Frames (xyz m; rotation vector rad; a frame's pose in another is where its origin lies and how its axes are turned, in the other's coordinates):
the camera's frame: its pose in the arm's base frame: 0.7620 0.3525 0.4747 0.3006 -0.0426 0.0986
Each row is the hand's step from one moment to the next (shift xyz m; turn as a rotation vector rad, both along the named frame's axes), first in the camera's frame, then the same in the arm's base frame.
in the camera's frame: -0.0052 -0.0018 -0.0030 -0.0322 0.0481 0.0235
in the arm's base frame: -0.0049 -0.0013 -0.0037 -0.0376 0.0358 0.0347
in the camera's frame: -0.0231 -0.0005 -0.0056 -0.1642 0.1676 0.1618
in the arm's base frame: -0.0228 -0.0009 -0.0068 -0.1850 0.0963 0.1943
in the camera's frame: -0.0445 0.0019 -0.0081 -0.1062 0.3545 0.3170
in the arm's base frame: -0.0442 0.0002 -0.0097 -0.1508 0.2330 0.4005
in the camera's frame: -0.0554 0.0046 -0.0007 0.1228 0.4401 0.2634
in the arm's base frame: -0.0555 -0.0004 -0.0025 0.0695 0.3510 0.3875
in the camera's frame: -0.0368 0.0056 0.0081 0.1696 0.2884 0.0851
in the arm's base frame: -0.0374 -0.0004 0.0073 0.1365 0.2641 0.1754
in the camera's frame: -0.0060 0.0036 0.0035 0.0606 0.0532 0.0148
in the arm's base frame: -0.0064 0.0018 0.0041 0.0544 0.0516 0.0332
